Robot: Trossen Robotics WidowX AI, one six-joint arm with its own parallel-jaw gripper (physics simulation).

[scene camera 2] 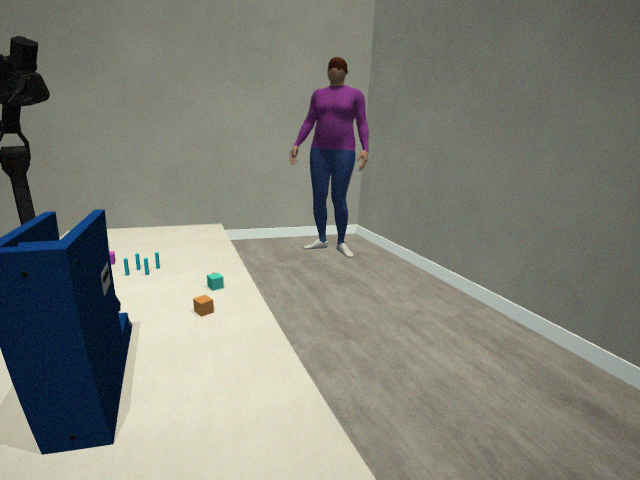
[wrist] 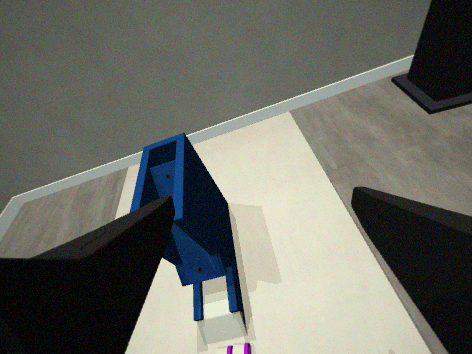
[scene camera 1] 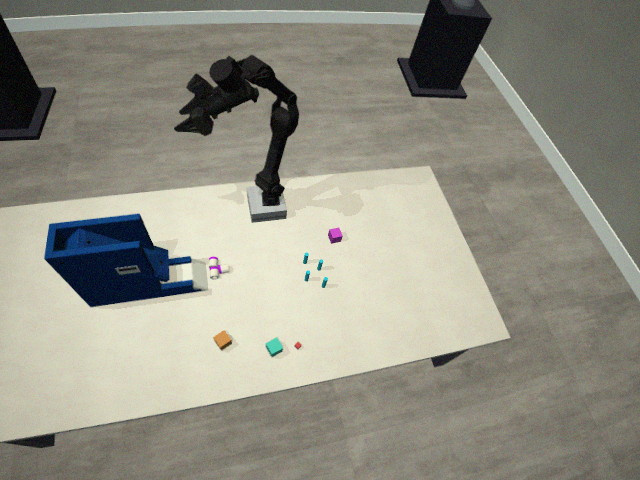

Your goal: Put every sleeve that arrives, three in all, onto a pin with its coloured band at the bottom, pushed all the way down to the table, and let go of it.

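Labels:
On a blue feeder, (wrist: 201,246) and (scene camera 1: 149,240) are the same spot.

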